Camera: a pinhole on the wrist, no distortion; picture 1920 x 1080 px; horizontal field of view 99.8 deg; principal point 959.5 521.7 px. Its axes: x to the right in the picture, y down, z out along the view. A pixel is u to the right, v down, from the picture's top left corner.
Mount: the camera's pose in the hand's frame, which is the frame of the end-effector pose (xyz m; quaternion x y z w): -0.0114 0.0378 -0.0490 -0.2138 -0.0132 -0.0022 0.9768
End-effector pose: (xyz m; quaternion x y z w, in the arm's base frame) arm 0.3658 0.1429 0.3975 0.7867 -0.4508 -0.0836 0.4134
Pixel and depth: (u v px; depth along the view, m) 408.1 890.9 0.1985
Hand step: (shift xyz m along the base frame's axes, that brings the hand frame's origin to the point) -0.2626 0.0146 0.0530
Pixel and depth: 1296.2 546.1 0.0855
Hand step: -0.0502 -0.0527 0.0420
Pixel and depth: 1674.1 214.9 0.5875
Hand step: -0.0658 -0.7428 -0.2037
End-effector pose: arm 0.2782 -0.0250 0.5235 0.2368 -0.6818 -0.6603 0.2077
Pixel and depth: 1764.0 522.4 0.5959
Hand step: -0.7708 0.0735 0.2497
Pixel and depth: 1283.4 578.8 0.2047
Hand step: -0.1386 0.0697 0.1289
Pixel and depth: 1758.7 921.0 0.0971
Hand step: -0.0851 -0.0300 0.1186
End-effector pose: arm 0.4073 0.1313 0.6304 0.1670 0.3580 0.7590 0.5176
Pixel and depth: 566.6 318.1 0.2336
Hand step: 0.1144 -0.0674 0.2010
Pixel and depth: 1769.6 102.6 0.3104
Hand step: 0.0595 0.3725 0.1937
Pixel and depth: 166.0 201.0 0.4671
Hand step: 0.4296 -0.2875 0.4053
